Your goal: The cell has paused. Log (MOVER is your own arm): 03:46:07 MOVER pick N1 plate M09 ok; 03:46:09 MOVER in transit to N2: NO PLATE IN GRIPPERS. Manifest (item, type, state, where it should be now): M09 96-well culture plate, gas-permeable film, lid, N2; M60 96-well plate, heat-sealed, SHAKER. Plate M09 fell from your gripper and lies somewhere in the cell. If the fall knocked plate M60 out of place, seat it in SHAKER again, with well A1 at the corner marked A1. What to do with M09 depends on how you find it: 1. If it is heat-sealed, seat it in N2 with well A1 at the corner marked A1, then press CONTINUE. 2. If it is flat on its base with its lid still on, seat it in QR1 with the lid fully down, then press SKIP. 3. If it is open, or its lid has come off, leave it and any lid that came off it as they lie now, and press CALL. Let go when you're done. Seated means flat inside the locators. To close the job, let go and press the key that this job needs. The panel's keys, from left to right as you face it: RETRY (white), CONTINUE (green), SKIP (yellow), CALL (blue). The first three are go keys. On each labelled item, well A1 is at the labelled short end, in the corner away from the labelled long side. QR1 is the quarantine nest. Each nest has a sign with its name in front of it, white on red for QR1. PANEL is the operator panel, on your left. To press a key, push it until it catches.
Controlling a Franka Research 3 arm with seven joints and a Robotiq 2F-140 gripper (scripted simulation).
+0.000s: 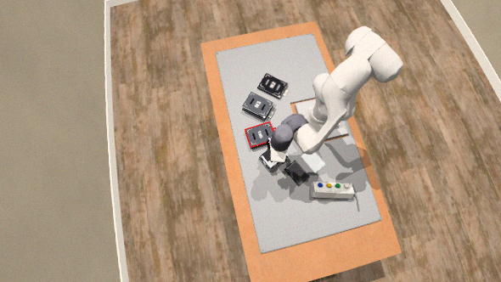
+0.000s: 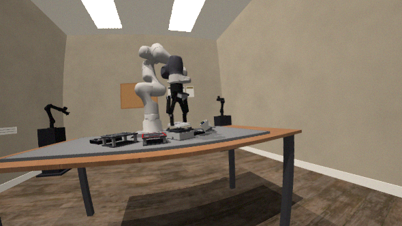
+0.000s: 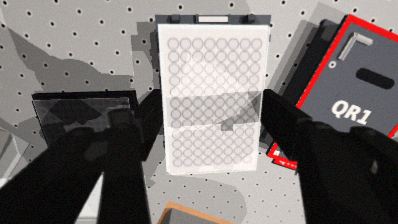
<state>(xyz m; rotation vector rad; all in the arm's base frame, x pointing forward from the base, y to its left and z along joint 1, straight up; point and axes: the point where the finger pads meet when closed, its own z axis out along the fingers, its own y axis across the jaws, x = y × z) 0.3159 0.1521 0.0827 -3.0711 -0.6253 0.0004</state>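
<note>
Now: hand 2 cm above the white 96-well plate. Also, from my hand: pale lid 23 cm behind, 7 cm to the left, 10 cm below; then dark plate 11 cm behind, 12 cm to the left, 10 cm below; then QR1 nest 4 cm ahead, 15 cm to the right, 7 cm below.
</note>
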